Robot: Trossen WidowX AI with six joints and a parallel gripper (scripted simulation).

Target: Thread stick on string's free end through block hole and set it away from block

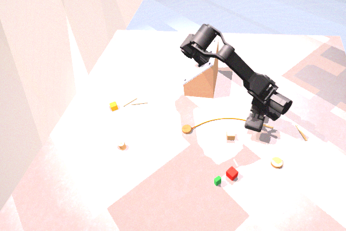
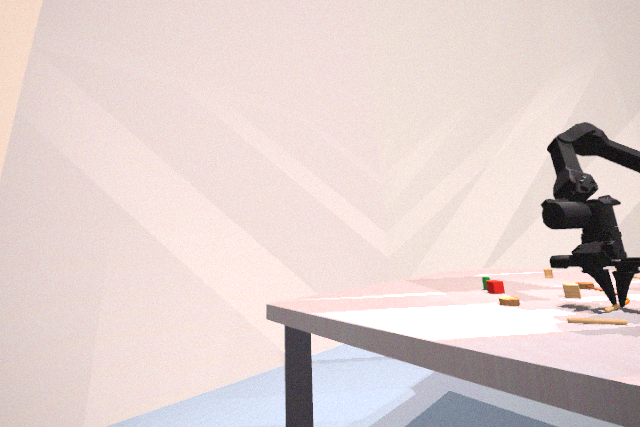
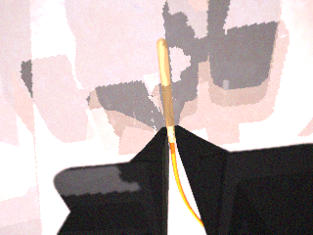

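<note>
Now: gripper tip 9 cm short of the wooden block, 9 cm to the left of it and 1 cm below it. Round my gripper tip: stick 1 cm behind, 16 cm to the left; then round disc 16 cm ahead, 9 cm to the left; then red cube 25 cm ahead, 5 cm to the right, 1 cm above.
</note>
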